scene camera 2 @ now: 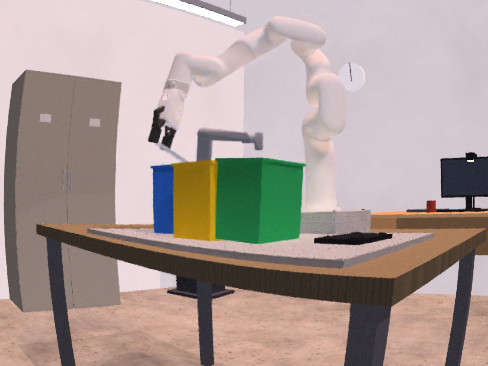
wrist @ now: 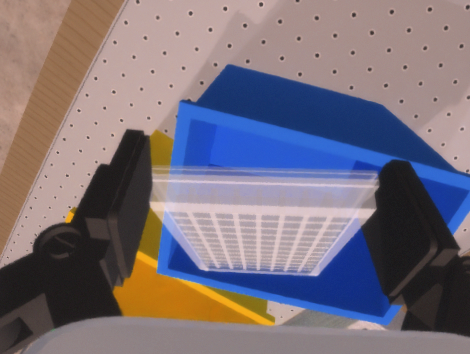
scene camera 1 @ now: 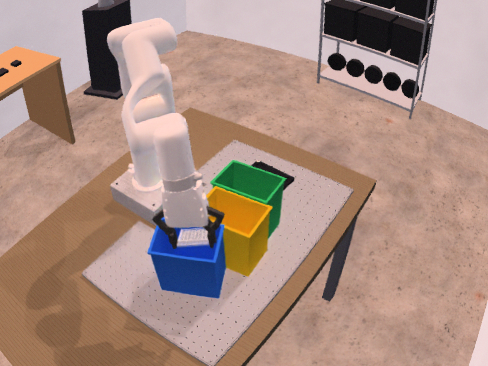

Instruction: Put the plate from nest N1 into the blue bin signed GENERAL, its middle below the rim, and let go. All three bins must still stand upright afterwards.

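Frame: origin at the arm's base, x left, y up, z ahead, level; metres.
Where they show: gripper, fingertip midpoint: [scene camera 2: 158,146] [wrist: 265,175] [scene camera 1: 193,245]; arm's base at its link origin: [scene camera 2: 320,211] [scene camera 1: 149,180].
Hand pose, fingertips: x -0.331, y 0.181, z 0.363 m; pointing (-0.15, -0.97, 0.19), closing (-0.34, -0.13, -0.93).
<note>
Each offset is from my fingertips to the top centre of the thing. Level surfaces: height alone.
My gripper [scene camera 1: 193,244] [scene camera 2: 161,143] [wrist: 265,175] is shut on the clear and white gridded plate [scene camera 1: 194,236] [scene camera 2: 172,152] [wrist: 260,235], with one finger at each side edge. The plate is tilted and hangs over the opening of the blue bin @(dx +0.057, dy -0.054, dz -0.056 m) [scene camera 1: 190,272] [scene camera 2: 162,200] [wrist: 300,105]. In scene camera 2 the visible part of the plate is above the blue bin's rim; its lower end is hidden behind the yellow bin. The blue bin stands upright. Its GENERAL sign does not show. Nest N1 cannot be told in these views.
The yellow bin @(dx +0.200, dy -0.060, dz +0.006 m) [scene camera 1: 247,250] [scene camera 2: 195,200] [wrist: 165,290] stands upright beside the blue bin. The green bin @(dx +0.326, dy -0.054, dz +0.002 m) [scene camera 1: 274,212] [scene camera 2: 280,200] stands upright beyond it. A flat black object [scene camera 1: 287,178] [scene camera 2: 352,239] lies near the green bin on the perforated board @(dy -0.240 m) [scene camera 1: 200,325] [scene camera 2: 325,251] [wrist: 165,30].
</note>
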